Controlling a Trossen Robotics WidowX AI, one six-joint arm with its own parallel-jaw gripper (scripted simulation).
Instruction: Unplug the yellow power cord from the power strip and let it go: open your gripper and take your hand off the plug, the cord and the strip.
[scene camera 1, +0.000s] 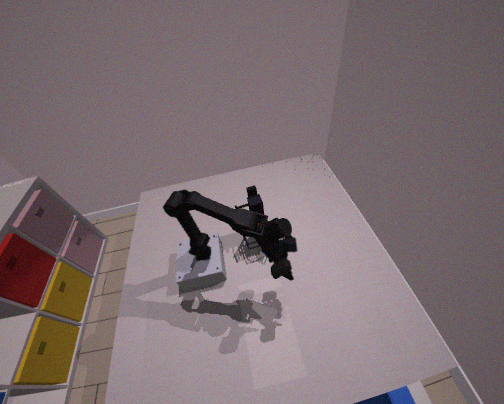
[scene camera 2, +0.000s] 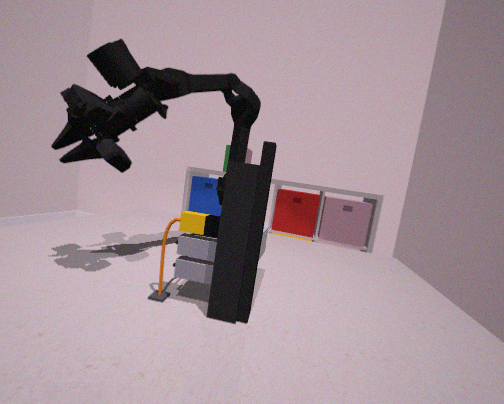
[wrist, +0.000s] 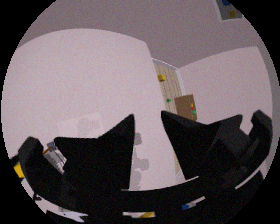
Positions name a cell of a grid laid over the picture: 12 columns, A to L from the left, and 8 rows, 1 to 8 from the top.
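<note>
The gripper (scene camera 2: B4) appears in scene camera 1 (scene camera 1: G6) as well, and the wrist view (wrist: G5) shows it too.
</note>
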